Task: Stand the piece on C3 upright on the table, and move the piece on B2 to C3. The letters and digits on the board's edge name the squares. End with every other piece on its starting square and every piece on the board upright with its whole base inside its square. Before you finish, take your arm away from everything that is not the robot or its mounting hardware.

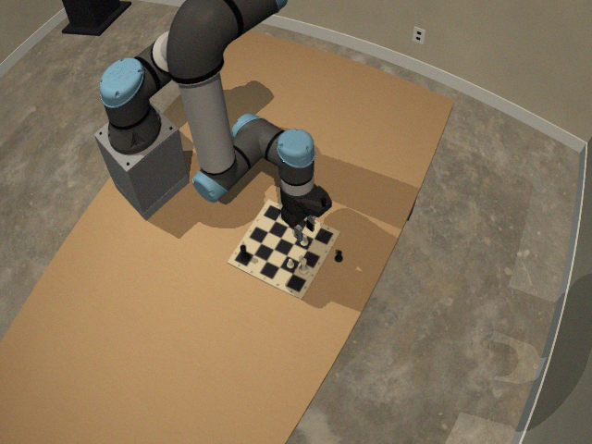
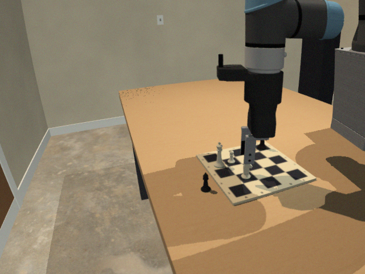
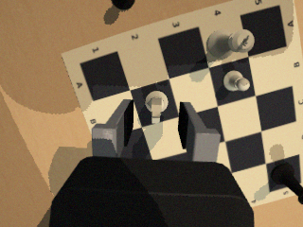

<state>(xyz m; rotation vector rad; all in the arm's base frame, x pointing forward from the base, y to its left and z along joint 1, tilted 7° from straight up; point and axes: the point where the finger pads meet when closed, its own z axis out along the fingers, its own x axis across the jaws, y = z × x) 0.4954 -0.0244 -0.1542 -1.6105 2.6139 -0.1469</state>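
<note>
Right now my hand is 50 mm above the white knight. Round my hand: chessboard (40 mm behind, 30 mm to the right, 70 mm below); white pawn (10 mm behind, 70 mm to the right, 50 mm below); white king (20 mm ahead, 80 mm to the right, 30 mm below).
</note>
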